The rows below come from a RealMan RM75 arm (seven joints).
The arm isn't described. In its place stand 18 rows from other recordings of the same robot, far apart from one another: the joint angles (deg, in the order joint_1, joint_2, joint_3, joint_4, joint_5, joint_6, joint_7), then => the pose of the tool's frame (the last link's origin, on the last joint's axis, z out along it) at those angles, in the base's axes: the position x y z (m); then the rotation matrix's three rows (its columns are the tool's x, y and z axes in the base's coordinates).
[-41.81, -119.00, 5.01, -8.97, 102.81, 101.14, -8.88] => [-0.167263, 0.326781, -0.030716], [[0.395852, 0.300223, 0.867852], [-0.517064, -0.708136, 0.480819], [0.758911, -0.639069, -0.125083]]
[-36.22, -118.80, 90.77, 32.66, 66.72, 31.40, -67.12] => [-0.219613, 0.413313, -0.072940], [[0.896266, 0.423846, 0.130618], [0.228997, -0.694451, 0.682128], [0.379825, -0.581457, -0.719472]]
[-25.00, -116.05, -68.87, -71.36, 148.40, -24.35, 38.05] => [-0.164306, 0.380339, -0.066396], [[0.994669, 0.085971, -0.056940], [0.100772, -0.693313, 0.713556], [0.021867, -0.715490, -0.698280]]
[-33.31, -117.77, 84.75, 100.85, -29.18, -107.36, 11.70] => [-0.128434, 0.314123, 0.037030], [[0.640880, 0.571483, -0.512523], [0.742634, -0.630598, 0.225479], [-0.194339, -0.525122, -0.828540]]
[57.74, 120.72, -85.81, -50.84, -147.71, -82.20, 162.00] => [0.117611, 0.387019, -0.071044], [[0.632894, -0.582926, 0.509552], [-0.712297, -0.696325, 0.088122], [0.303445, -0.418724, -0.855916]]
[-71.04, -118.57, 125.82, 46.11, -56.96, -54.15, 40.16] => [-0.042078, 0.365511, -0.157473], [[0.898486, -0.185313, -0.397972], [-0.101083, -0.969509, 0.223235], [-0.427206, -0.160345, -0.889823]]
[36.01, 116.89, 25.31, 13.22, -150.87, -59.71, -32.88] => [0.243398, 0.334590, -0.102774], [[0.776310, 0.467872, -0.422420], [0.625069, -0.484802, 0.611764], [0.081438, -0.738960, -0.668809]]
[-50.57, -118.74, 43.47, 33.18, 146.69, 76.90, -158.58] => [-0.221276, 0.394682, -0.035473], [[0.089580, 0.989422, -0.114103], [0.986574, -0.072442, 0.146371], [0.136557, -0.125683, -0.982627]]
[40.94, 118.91, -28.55, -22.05, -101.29, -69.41, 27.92] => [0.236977, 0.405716, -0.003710], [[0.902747, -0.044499, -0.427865], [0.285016, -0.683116, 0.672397], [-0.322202, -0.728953, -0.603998]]
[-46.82, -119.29, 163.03, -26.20, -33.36, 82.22, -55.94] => [-0.257036, 0.385956, 0.004078], [[0.783491, 0.475417, 0.400151], [0.144899, -0.765970, 0.626334], [0.604273, -0.432745, -0.669018]]
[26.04, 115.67, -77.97, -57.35, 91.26, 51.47, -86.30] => [0.195045, 0.397563, 0.008843], [[0.830339, -0.472939, -0.294729], [-0.211542, -0.756815, 0.618451], [-0.515545, -0.451176, -0.728460]]
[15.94, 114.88, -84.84, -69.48, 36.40, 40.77, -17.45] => [0.294277, 0.371290, 0.027717], [[0.551337, -0.747365, 0.370774], [-0.705066, -0.179820, 0.685964], [-0.445993, -0.639617, -0.626084]]
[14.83, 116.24, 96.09, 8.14, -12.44, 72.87, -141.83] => [0.373425, 0.275723, 0.014871], [[0.490802, -0.857048, -0.156783], [-0.065681, -0.215831, 0.974219], [-0.868792, -0.467851, -0.162223]]
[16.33, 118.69, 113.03, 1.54, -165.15, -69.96, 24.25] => [0.438503, 0.246381, 0.070072], [[0.484162, -0.812623, 0.324392], [0.169810, 0.450961, 0.876241], [-0.858342, -0.369158, 0.356330]]
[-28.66, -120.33, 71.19, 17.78, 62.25, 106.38, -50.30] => [-0.195836, 0.273845, -0.028762], [[0.401538, 0.171236, 0.899692], [0.001730, -0.982505, 0.186226], [0.915841, -0.073220, -0.394810]]
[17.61, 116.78, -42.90, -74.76, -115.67, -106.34, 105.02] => [0.256932, 0.282825, 0.100024], [[0.831900, -0.514656, -0.207538], [-0.436867, -0.838004, 0.326951], [-0.342185, -0.181324, -0.921971]]
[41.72, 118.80, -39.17, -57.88, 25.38, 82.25, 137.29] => [0.255396, 0.397654, 0.057396], [[-0.497160, 0.821762, 0.278458], [0.842048, 0.379564, 0.383257], [0.209254, 0.425015, -0.880667]]
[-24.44, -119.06, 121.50, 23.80, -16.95, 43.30, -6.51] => [-0.282597, 0.344881, -0.081270], [[0.847562, 0.502561, 0.170504], [0.104892, -0.473584, 0.874481], [0.520228, -0.723292, -0.454106]]
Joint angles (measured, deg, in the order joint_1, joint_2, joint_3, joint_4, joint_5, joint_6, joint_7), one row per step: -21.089 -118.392 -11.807 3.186 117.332 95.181 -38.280; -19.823 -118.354 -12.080 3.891 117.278 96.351 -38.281; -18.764 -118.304 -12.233 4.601 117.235 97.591 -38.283; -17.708 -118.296 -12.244 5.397 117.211 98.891 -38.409; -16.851 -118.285 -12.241 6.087 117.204 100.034 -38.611; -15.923 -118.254 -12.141 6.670 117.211 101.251 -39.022; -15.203 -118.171 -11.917 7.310 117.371 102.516 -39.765; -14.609 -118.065 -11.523 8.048 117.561 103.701 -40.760; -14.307 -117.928 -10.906 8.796 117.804 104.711 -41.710; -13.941 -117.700 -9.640 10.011 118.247 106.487 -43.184; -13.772 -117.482 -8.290 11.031 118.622 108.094 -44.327
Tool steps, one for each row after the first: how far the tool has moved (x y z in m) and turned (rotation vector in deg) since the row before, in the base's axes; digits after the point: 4 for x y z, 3 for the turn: -0.0057 -0.0077 0.0040 0.800 0.147 0.526; -0.0043 -0.0069 0.0039 0.702 0.198 0.191; -0.0039 -0.0072 0.0035 0.510 0.178 0.093; -0.0030 -0.0060 0.0030 0.363 0.092 0.007; -0.0027 -0.0067 0.0027 0.155 -0.158 -0.028; -0.0017 -0.0057 0.0026 -0.237 -0.281 -0.330; -0.0014 -0.0050 0.0025 -0.564 -0.303 -0.413; -0.0005 -0.0033 0.0020 -0.845 -0.106 -0.672; 0.0003 -0.0050 0.0027 -1.639 -0.100 -1.471; 0.0012 -0.0037 0.0020 -1.612 0.025 -1.609
